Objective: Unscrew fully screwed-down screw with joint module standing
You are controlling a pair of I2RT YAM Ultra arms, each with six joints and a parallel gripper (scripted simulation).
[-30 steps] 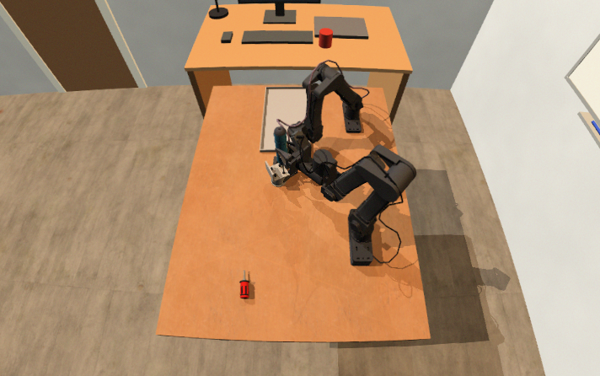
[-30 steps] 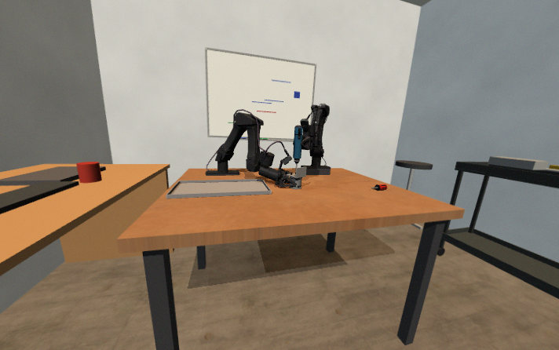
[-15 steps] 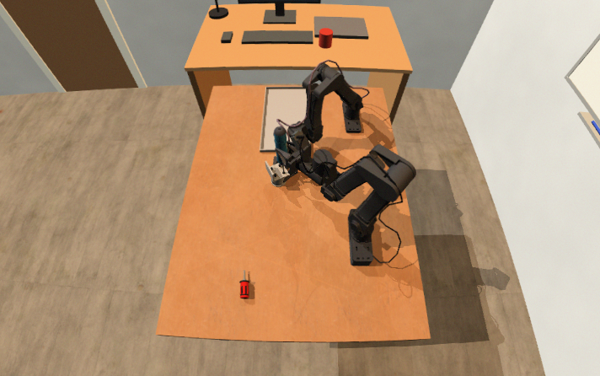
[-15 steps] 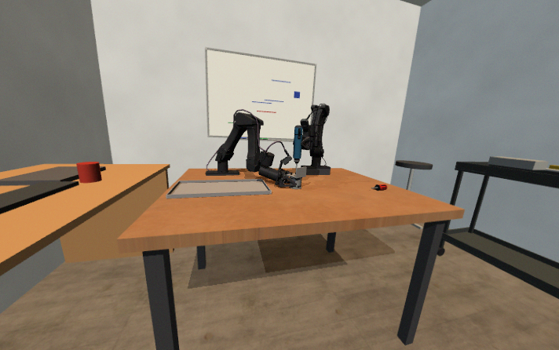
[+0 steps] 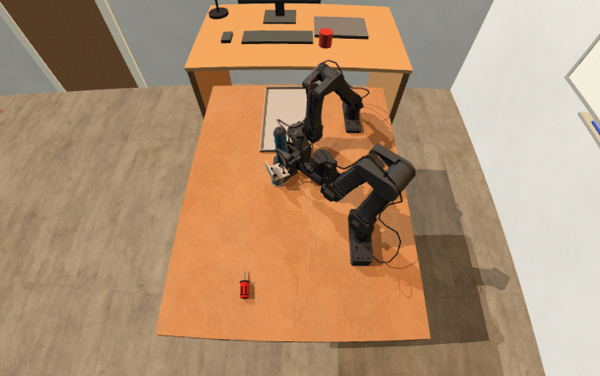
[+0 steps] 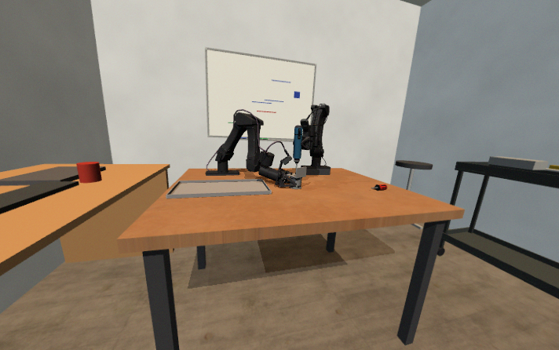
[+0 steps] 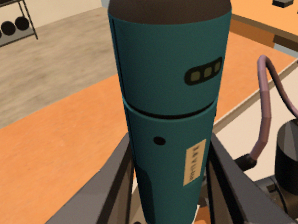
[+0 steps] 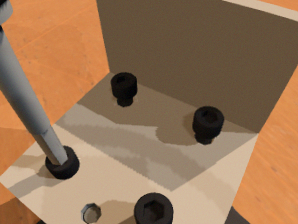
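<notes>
Right now the l-shaped bracket is 50 mm above my right hand. Round my right hand: small red screwdriver (430 mm to the left, 80 mm ahead, 10 mm below); grey bit (70 mm above, 20 mm behind, 10 mm to the left); grey tray (360 mm to the right, 20 mm below).
</notes>
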